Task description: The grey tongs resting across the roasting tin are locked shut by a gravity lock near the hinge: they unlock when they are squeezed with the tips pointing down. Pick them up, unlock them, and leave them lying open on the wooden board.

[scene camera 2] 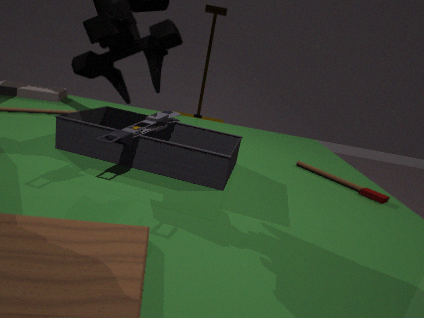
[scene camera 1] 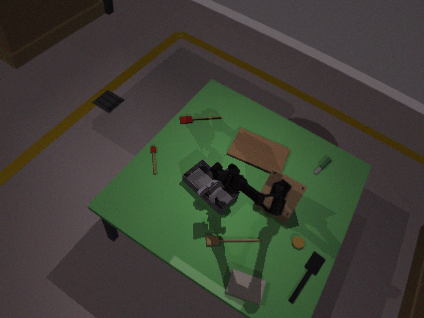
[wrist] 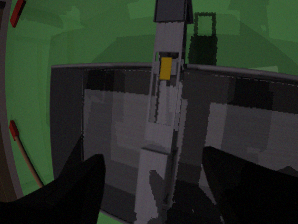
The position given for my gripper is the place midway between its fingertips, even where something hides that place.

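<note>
My gripper appears at [scene camera 2: 143,98] and [wrist: 153,159]. A wooden board is visible at [scene camera 1: 248,147] and [scene camera 2: 56,260]. Roasting tin at [scene camera 1: 218,197], [scene camera 2: 198,155] and [wrist: 94,108].
</note>
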